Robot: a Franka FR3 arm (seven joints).
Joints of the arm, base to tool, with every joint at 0 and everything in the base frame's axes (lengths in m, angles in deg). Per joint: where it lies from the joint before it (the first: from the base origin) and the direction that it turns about. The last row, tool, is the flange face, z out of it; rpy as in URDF.
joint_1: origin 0 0 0.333 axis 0 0 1
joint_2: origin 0 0 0 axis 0 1 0
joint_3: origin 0 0 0.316 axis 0 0 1
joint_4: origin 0.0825 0 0 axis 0 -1 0
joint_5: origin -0.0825 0 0.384 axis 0 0 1
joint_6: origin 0 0 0 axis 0 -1 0
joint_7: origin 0.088 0 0 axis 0 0 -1
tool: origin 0 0 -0.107 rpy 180 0 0
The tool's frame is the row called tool.
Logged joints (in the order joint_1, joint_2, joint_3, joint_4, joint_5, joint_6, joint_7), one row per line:
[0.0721, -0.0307, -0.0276, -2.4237, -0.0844, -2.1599, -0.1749]
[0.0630, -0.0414, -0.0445, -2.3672, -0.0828, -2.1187, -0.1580]
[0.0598, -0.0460, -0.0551, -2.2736, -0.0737, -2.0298, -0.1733]
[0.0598, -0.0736, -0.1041, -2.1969, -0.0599, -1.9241, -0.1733]
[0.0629, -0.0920, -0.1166, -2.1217, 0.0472, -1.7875, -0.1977]
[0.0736, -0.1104, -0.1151, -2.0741, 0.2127, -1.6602, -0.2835]
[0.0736, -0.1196, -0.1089, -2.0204, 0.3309, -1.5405, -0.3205]
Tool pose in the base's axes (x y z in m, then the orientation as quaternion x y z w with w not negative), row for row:
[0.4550, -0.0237, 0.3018, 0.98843, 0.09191, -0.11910, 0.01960]
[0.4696, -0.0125, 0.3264, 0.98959, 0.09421, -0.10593, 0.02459]
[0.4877, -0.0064, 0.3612, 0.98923, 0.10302, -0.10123, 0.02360]
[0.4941, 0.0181, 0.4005, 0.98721, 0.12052, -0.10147, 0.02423]
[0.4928, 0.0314, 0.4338, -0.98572, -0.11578, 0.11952, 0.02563]
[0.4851, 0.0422, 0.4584, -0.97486, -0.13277, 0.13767, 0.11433]
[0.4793, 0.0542, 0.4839, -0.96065, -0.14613, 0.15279, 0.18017]
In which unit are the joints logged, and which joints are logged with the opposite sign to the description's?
The joints are logged in radians. Opposite sign: joint_1, joint_3, joint_6.
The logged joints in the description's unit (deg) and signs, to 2 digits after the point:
[-4.13, -1.76, 1.58, -138.87, -4.84, 123.75, -10.02]
[-3.61, -2.37, 2.55, -135.63, -4.74, 121.39, -9.05]
[-3.43, -2.64, 3.16, -130.27, -4.22, 116.30, -9.93]
[-3.43, -4.22, 5.96, -125.87, -3.43, 110.24, -9.93]
[-3.60, -5.27, 6.68, -121.56, 2.70, 102.42, -11.33]
[-4.22, -6.33, 6.59, -118.84, 12.19, 95.12, -16.24]
[-4.22, -6.85, 6.24, -115.76, 18.96, 88.26, -18.36]

